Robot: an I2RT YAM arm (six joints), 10 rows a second.
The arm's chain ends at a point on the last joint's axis. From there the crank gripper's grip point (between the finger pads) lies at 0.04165 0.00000 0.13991 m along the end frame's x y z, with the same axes.
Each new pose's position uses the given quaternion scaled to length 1; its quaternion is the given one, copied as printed.
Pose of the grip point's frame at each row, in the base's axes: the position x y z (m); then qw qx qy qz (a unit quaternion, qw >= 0):
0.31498 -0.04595 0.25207 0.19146 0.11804 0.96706 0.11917
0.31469 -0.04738 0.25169 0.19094 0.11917 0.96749 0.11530
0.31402 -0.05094 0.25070 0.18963 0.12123 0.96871 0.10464
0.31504 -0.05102 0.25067 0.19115 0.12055 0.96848 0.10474
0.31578 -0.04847 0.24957 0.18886 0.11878 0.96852 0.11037
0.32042 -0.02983 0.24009 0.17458 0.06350 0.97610 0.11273
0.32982 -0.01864 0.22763 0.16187 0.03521 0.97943 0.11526
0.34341 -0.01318 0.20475 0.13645 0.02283 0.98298 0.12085
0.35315 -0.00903 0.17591 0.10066 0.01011 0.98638 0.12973
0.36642 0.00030 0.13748 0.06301 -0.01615 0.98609 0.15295
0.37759 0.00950 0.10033 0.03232 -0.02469 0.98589 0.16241
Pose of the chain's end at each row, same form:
0.29667 -0.08328 0.39200 0.19146 0.11804 0.96706 0.11917
0.29658 -0.08367 0.39192 0.19094 0.11917 0.96749 0.11530
0.29650 -0.08431 0.39173 0.18963 0.12123 0.96871 0.10464
0.29710 -0.08435 0.39166 0.19115 0.12055 0.96848 0.10474
0.29843 -0.08342 0.39024 0.18886 0.11878 0.96852 0.11037
0.30951 -0.06432 0.38151 0.17458 0.06350 0.97610 0.11273
0.32369 -0.05306 0.36936 0.16187 0.03521 0.97943 0.11526
0.34516 -0.04879 0.34631 0.13645 0.02283 0.98298 0.12085
0.36580 -0.04647 0.31644 0.10066 0.01011 0.98638 0.12973
0.39102 -0.04166 0.27511 0.06301 -0.01615 0.98609 0.15295
0.41131 -0.03394 0.23556 0.03232 -0.02469 0.98589 0.16241

